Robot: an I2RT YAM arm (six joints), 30 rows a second.
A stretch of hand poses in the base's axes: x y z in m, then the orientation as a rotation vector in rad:
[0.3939 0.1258 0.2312 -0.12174 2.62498 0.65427]
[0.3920 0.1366 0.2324 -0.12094 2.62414 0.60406]
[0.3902 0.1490 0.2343 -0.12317 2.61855 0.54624]
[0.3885 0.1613 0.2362 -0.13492 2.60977 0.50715]
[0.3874 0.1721 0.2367 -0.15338 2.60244 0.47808]
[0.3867 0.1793 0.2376 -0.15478 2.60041 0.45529]
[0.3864 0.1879 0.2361 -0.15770 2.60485 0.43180]
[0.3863 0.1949 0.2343 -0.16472 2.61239 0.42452]
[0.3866 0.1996 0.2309 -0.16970 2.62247 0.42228]
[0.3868 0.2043 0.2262 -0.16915 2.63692 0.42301]
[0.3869 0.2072 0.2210 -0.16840 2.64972 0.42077]
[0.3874 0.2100 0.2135 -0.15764 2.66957 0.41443]
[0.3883 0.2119 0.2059 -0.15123 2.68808 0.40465]
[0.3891 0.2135 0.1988 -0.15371 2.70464 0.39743]
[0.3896 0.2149 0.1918 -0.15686 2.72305 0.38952]
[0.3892 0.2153 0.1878 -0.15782 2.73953 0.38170]
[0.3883 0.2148 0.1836 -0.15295 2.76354 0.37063]
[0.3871 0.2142 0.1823 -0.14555 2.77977 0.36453]
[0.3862 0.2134 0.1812 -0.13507 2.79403 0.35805]
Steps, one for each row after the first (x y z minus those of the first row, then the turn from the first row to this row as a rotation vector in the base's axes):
[-0.0019 0.0108 0.0012 -0.03365 -0.01186 -0.01090]
[-0.0037 0.0232 0.0031 -0.07233 -0.02946 -0.02188]
[-0.0054 0.0355 0.0050 -0.09940 -0.04699 -0.02288]
[-0.0065 0.0463 0.0055 -0.12108 -0.06176 -0.01683]
[-0.0072 0.0535 0.0064 -0.13677 -0.06792 -0.02060]
[-0.0075 0.0621 0.0049 -0.15435 -0.06800 -0.02230]
[-0.0076 0.0691 0.0031 -0.16181 -0.06280 -0.01745]
[-0.0073 0.0738 -0.0003 -0.16584 -0.05404 -0.01266]
[-0.0071 0.0785 -0.0050 -0.16766 -0.03990 -0.01046]
[-0.0070 0.0814 -0.0102 -0.17122 -0.02781 -0.00923]
[-0.0065 0.0842 -0.0177 -0.17716 -0.00834 -0.01452]
[-0.0056 0.0861 -0.0253 -0.18587 0.00881 -0.01757]
[-0.0048 0.0877 -0.0324 -0.19382 0.02341 -0.01427]
[-0.0043 0.0891 -0.0394 -0.20256 0.03966 -0.01031]
[-0.0047 0.0895 -0.0434 -0.21055 0.05436 -0.00816]
[-0.0056 0.0890 -0.0476 -0.22090 0.07663 -0.00920]
[-0.0068 0.0884 -0.0489 -0.22629 0.09242 -0.01239]
[-0.0077 0.0876 -0.0500 -0.23114 0.10667 -0.01802]

